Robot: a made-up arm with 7 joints.
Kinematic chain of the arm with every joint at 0, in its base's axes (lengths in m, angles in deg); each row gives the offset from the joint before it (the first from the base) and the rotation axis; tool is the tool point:
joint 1: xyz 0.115 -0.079 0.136 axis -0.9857 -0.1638 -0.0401
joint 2: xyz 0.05 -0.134 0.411 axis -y
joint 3: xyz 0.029 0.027 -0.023 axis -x
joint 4: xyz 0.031 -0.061 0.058 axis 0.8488 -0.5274 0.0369
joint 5: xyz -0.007 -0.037 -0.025 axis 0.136 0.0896 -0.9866
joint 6: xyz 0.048 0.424 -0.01 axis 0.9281 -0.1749 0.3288
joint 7: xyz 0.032 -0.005 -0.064 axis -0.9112 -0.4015 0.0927
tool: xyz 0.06 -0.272 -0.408
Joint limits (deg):
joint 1: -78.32..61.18
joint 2: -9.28..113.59
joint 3: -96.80..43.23
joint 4: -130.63..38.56
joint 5: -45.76..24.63
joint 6: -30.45..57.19
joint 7: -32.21..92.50
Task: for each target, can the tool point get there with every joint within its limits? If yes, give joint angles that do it. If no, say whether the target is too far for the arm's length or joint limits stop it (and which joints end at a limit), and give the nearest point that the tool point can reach.
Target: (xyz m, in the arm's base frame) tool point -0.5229 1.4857 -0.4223
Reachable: no: too far | nearest point -0.2250 0.9011 -0.0362 | short by 0.761 m
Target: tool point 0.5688 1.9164 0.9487
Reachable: no: too far | nearest point 0.3250 1.0360 0.6773 | short by 0.953 m
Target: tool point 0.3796 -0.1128 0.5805
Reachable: yes | joints 46.65 14.43 -62.72 -103.87 12.21 -7.67 51.74
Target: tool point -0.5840 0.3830 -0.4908
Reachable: no: joint limits stop it (at a limit: joint 1, joint 2, joint 3, joint 6, joint 7) | nearest point -0.3965 0.3162 -0.2500 | short by 0.312 m
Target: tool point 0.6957 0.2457 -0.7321
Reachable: no: joint limits stop it (at a limit: joint 1, joint 4, joint 5, joint 6) | nearest point 0.5821 0.0655 -0.5208 | short by 0.300 m
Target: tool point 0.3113 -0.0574 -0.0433
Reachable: yes | joints -40.06 37.56 -64.27 -82.72 -34.55 12.19 12.62
